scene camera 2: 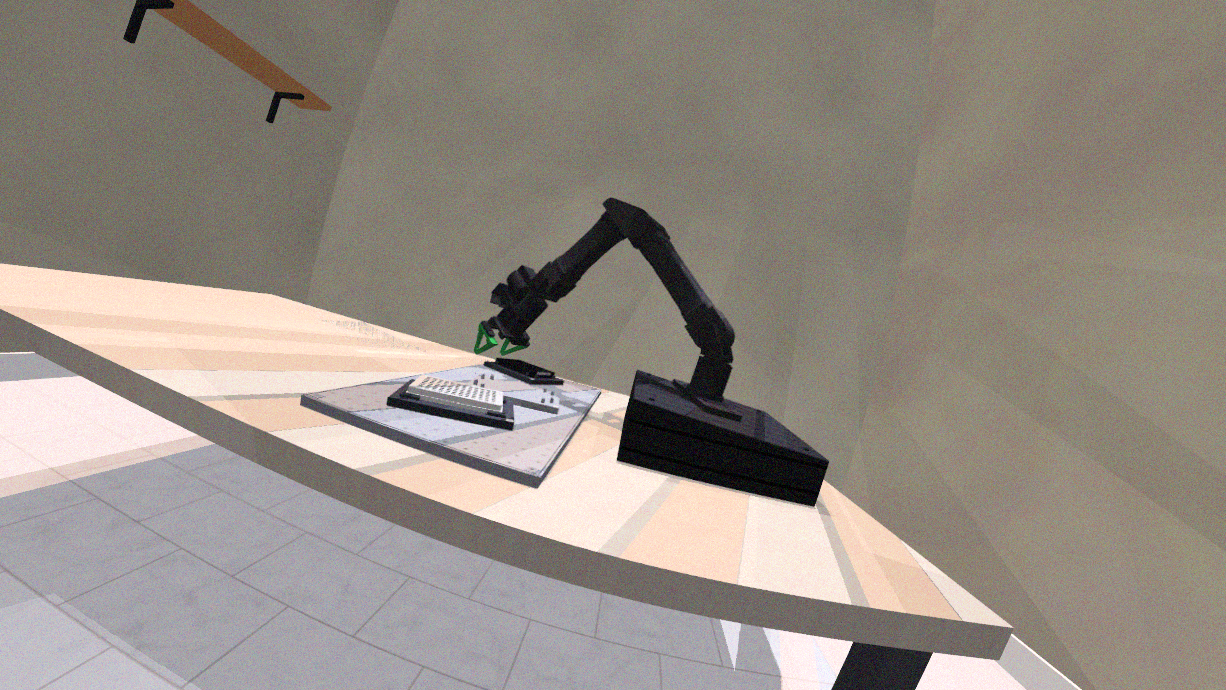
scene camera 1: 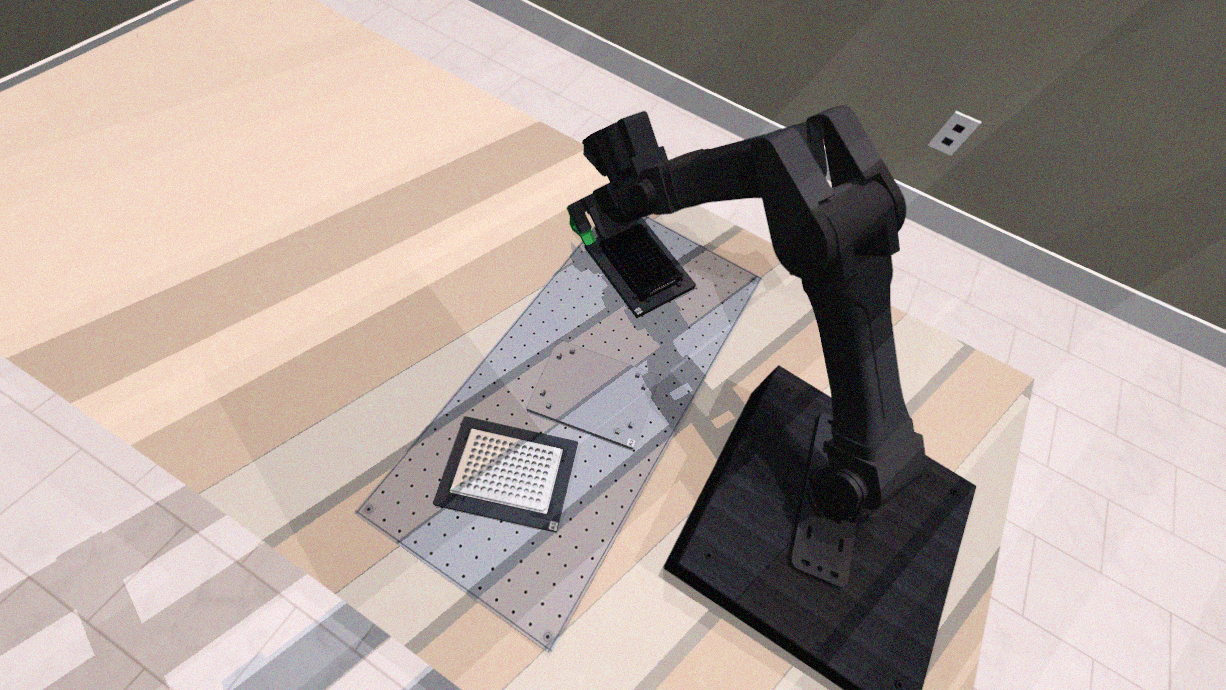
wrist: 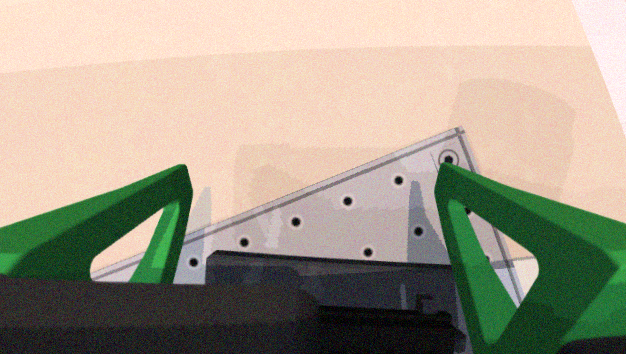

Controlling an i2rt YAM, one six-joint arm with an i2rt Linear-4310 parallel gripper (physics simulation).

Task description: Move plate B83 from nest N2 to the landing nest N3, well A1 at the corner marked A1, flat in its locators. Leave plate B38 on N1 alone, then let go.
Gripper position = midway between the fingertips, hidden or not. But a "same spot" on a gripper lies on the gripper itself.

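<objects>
Scene camera 2 shows me my gripper, and scene camera 1 shows it too. On my gripper, (scene camera 2: pixel 485 328) and (scene camera 1: pixel 575 221) are the same spot. I can also see my gripper in the wrist view (pixel 313 177).
</objects>
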